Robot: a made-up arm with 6 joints.
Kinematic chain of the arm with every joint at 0, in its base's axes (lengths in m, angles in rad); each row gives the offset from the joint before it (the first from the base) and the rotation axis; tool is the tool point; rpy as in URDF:
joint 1: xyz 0 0 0.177 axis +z
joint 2: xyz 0 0 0 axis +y
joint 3: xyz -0.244 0 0.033 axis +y
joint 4: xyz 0.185 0 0.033 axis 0.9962 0 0.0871
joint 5: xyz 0 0 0 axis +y
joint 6: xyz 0.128 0 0.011 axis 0.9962 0 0.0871
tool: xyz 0 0 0 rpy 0 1.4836 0
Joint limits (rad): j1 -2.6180..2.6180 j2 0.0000..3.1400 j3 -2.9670..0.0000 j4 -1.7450..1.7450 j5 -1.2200..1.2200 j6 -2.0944..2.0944
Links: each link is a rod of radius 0.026 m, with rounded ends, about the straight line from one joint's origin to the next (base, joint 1, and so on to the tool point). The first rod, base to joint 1, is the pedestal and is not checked.
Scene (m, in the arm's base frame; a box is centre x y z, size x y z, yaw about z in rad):
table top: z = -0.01
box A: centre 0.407 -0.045 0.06 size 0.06 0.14 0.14 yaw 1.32
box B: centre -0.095 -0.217 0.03 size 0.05 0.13 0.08 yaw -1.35
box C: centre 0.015 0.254 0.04 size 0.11 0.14 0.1 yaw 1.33
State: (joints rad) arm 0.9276 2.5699 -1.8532 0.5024 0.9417 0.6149
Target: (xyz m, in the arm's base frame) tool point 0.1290 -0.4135 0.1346
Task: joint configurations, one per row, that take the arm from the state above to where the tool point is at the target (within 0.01 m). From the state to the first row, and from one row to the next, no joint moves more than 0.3 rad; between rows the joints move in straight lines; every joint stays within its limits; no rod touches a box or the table.
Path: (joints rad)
1: 0.6491 2.4768 -1.8815 0.4486 0.9623 0.6149
2: 0.3707 2.3837 -1.9098 0.3949 0.9829 0.6149
3: 0.0922 2.2907 -1.9381 0.3411 1.0035 0.6149
4: -0.1862 2.1976 -1.9663 0.2873 1.0241 0.6149
5: -0.4572 2.2611 -1.9745 0.2174 0.9834 0.6149
6: -0.7282 2.3246 -1.9826 0.1475 0.9426 0.6149
7: -0.9992 2.3881 -1.9907 0.0776 0.9018 0.6149
8: -1.2701 2.4516 -1.9988 0.0078 0.8610 0.6149

